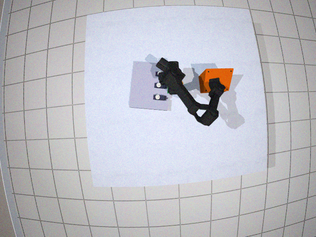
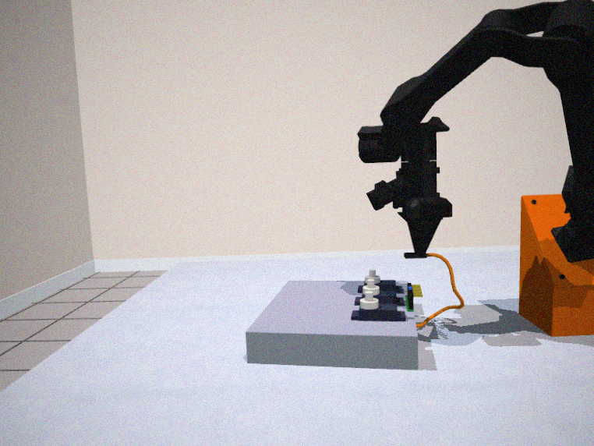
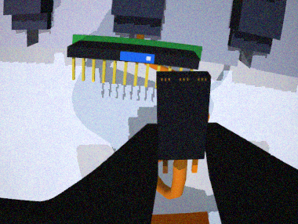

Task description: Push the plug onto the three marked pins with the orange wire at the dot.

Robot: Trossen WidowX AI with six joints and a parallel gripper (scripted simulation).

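Now: gripper tip 5 cm above the blue band, 2 cm to the right of it and 2 cm short of it. Round my gripper tip: black pin header: 6 cm below, 2 cm to the left, 2 cm ahead; then green board: 7 cm below, 3 cm ahead, 2 cm to the left; then pale dot: 5 cm below, 2 cm ahead, 1 cm to the left.
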